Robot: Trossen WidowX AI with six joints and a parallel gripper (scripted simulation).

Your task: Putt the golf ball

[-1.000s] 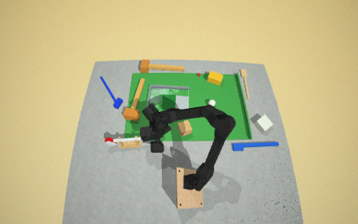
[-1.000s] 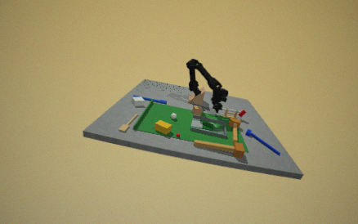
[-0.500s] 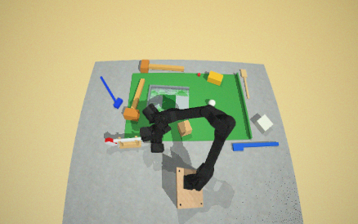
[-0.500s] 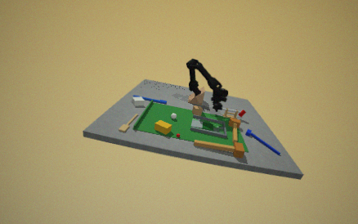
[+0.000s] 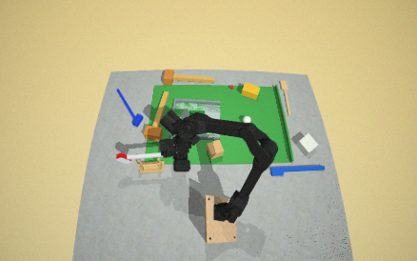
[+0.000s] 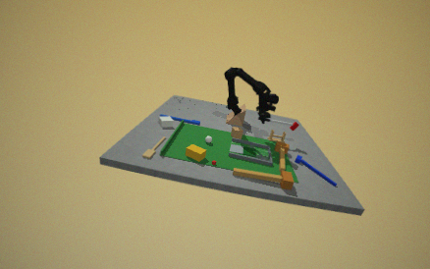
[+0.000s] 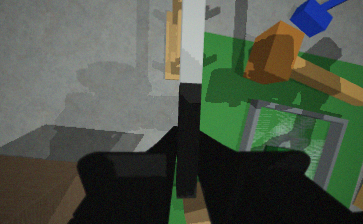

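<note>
The wooden cube lies 7 cm ahead of my gripper tip, 17 cm to the right of it and 8 cm below it. The rest, counted from my gripper tip: red putter: 2 cm behind, 11 cm to the left, 3 cm above; white golf ball: 25 cm ahead, 33 cm to the right, 9 cm below; wooden stand: 2 cm behind, 13 cm to the left, 8 cm below.
</note>
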